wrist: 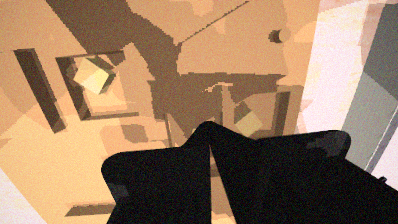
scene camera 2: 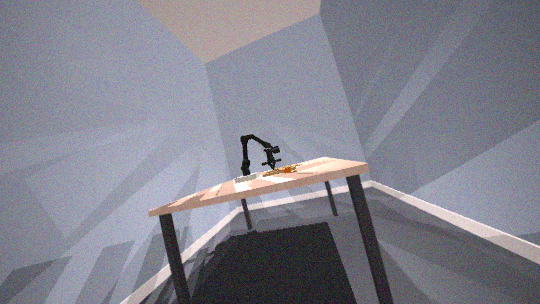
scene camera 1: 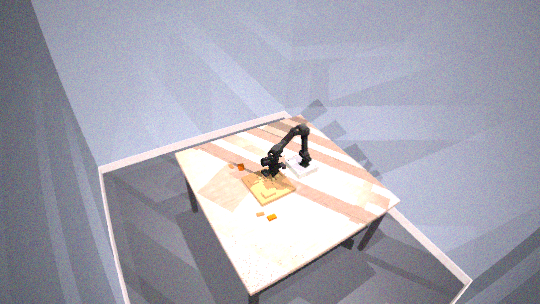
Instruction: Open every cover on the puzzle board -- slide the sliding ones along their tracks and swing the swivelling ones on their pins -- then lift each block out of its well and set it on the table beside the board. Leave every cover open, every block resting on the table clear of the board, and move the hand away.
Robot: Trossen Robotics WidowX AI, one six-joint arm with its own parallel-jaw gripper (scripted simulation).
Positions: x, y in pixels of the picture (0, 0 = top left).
Labels:
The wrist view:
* my gripper: 206, 126
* tan puzzle board: 62, 171
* pale yellow block: 97, 78
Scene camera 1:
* tan puzzle board: 265, 183

